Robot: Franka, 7 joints.
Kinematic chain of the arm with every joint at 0, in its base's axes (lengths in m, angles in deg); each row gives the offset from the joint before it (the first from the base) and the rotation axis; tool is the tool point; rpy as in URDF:
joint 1: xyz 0 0 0.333 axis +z
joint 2: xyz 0 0 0 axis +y
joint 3: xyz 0 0 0.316 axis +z
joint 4: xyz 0.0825 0 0 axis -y
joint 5: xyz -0.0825 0 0.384 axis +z
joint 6: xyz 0 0 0 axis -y
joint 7: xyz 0.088 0 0 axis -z
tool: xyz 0 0 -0.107 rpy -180 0 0
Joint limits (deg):
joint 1: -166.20..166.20
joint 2: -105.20..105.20
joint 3: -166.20..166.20
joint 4: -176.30..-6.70
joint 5: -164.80..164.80
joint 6: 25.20..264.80
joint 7: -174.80..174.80
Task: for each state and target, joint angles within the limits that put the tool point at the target. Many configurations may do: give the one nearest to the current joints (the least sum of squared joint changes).
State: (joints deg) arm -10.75 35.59 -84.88 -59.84 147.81 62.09 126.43
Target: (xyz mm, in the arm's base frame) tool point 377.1 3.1 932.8
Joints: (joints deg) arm 8.24 25.75 -81.60 -26.83 148.53 30.07 126.43
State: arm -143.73 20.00 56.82 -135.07 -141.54 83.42 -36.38
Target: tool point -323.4 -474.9 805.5
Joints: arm -158.92 4.91 43.88 -87.99 -146.97 84.24 -36.38
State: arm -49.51 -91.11 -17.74 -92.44 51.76 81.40 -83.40
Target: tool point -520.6 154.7 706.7
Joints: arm -42.33 -105.20 -35.49 -83.67 50.73 82.01 -83.40
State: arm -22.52 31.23 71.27 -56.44 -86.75 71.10 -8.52
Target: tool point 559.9 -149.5 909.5
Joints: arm -36.83 27.98 66.44 -34.93 -96.13 93.33 -8.52
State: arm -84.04 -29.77 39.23 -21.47 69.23 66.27 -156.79
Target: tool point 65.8 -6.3 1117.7
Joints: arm -86.26 -22.03 -6.73 -30.36 59.41 83.17 -156.79
